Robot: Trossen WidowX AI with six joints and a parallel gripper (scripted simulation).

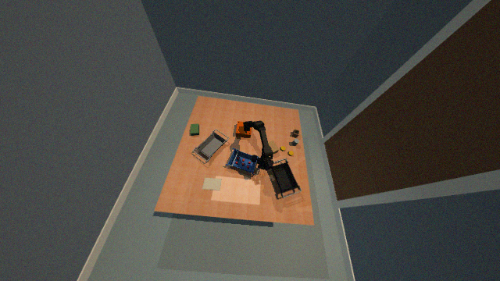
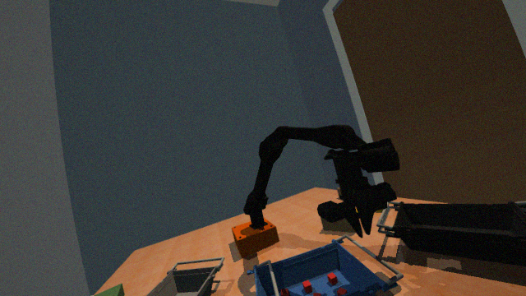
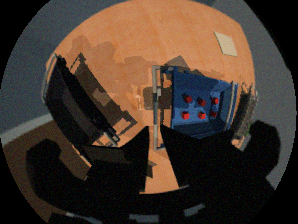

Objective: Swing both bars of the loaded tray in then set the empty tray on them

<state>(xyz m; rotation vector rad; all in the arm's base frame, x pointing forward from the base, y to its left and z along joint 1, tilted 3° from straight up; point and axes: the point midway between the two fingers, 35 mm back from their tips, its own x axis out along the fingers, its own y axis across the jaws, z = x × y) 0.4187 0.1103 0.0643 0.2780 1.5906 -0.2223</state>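
Right now the grey tray is 460 mm to the right of my gripper tip, 220 mm behind it and 50 mm below it. From my gripper tip the other things lie so: green block 660 mm to the right, 410 mm behind, 80 mm below; then pale pad 430 mm to the right, 150 mm ahead, 90 mm below; then grey cylinder 420 mm to the left, 270 mm behind, 60 mm below.
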